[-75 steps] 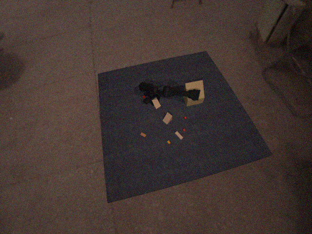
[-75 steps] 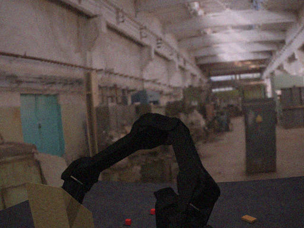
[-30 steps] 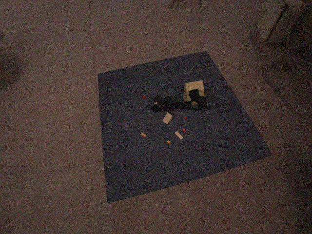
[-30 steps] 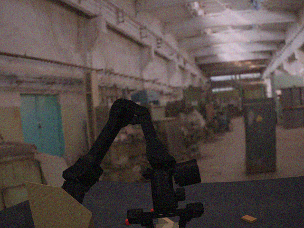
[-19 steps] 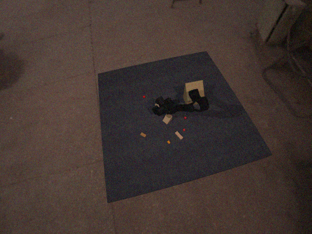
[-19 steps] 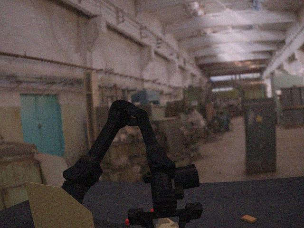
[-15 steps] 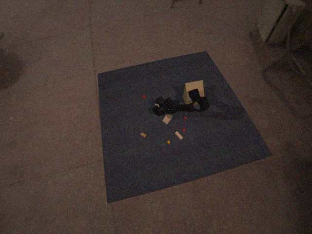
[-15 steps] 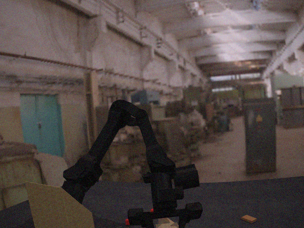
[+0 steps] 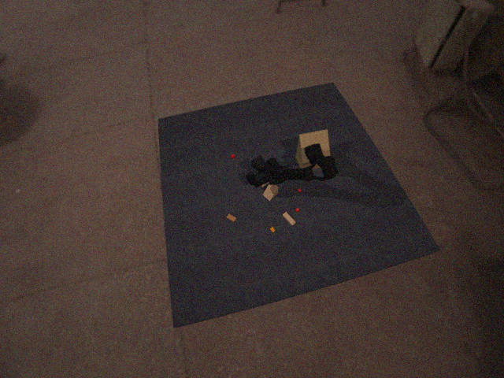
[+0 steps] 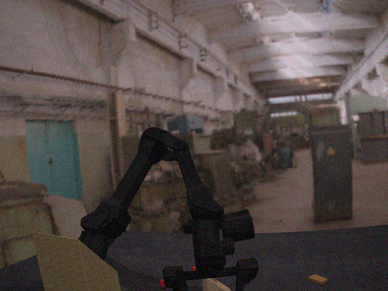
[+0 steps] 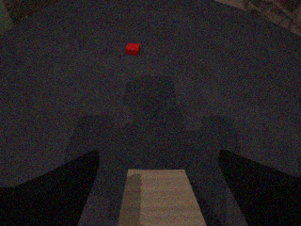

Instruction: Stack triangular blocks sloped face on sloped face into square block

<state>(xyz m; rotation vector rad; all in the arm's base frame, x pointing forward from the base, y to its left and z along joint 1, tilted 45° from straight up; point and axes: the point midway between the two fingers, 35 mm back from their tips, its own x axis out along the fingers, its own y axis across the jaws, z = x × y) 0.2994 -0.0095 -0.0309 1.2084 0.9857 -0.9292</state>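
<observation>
The wedge lies 140 mm to the left of my gripper tip, 40 mm behind it and 30 mm below it. Also, from my gripper tip: small orange cube (350 mm to the left, 40 mm below, 40 mm ahead); pale rectangular block (320 mm to the left, 60 mm behind, 30 mm below).
</observation>
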